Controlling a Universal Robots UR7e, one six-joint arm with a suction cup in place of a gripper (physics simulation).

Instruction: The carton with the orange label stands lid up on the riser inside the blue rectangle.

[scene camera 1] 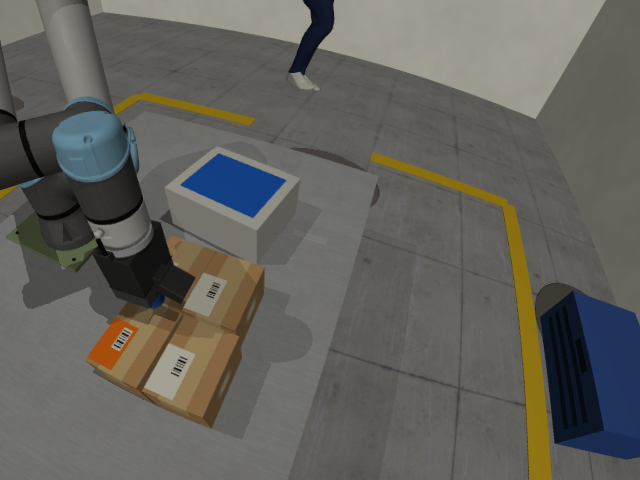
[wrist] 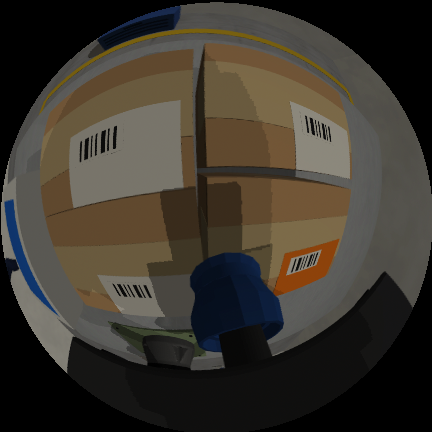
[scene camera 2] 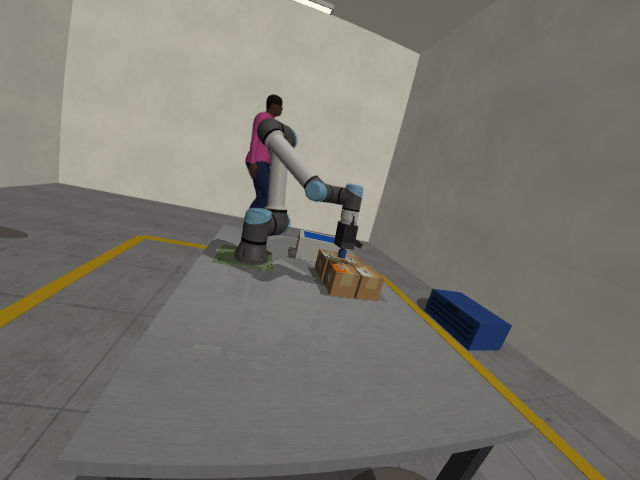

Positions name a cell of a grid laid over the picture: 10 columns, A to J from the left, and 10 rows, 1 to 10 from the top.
Scene:
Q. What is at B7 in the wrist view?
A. A grey riser.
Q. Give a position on my suction cup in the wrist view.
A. F7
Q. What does the grey riser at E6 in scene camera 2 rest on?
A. The table.

